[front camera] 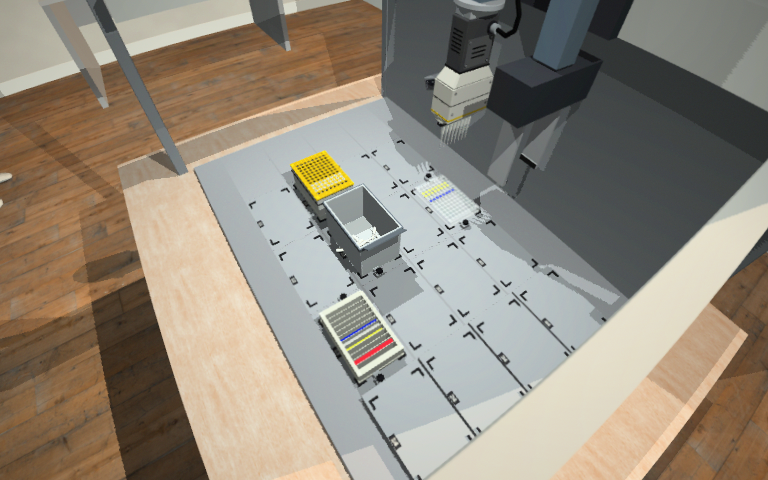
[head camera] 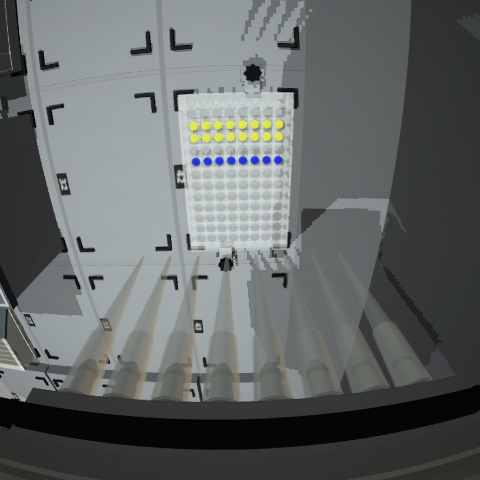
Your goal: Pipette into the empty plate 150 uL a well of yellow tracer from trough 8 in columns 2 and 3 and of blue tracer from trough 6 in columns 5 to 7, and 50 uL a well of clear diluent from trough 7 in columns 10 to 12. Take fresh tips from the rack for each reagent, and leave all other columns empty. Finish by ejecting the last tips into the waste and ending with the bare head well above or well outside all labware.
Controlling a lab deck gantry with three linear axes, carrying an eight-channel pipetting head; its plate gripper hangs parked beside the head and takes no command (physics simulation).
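Note:
The pipetting head (front camera: 461,93) hangs high above the deck at the back. It carries eight tips (front camera: 454,131) (head camera: 223,345), with no coloured liquid showing in them. The plate (front camera: 447,198) (head camera: 243,196) has yellow in columns 2 and 3 and blue in column 5; the other wells show no colour. In the head view it lies beyond the tips. The trough rack (front camera: 325,321) holds blue, pale, yellow and red strips. The yellow tip rack (front camera: 313,164) has a few rows of white tips. The waste bin (front camera: 380,259) contains loose tips. The plate gripper (front camera: 516,169) hangs open beside the head, empty.
The bin's tall walls stand between the tip rack and the trough rack at the front. A dark gantry block (front camera: 540,87) is right beside the head. Black locating pegs (head camera: 252,73) (head camera: 226,264) stand at the plate's ends. A grey post (front camera: 138,84) rises at the left.

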